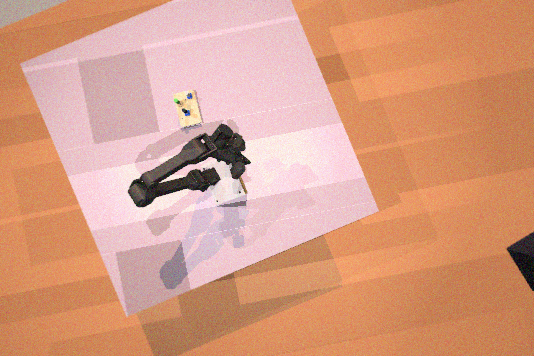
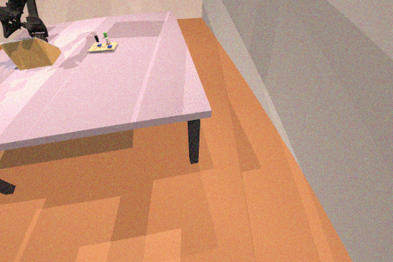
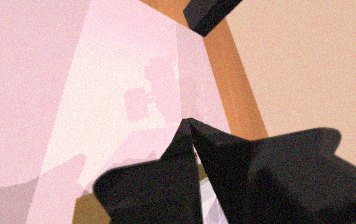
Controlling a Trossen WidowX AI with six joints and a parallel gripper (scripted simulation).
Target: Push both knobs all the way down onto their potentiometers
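The black knob is 370 mm ahead of my gripper tip, 140 mm below it and 130 mm to the left of it. From my gripper tip the other things lie so: green knob (420 mm ahead, 140 mm to the left, 130 mm below).
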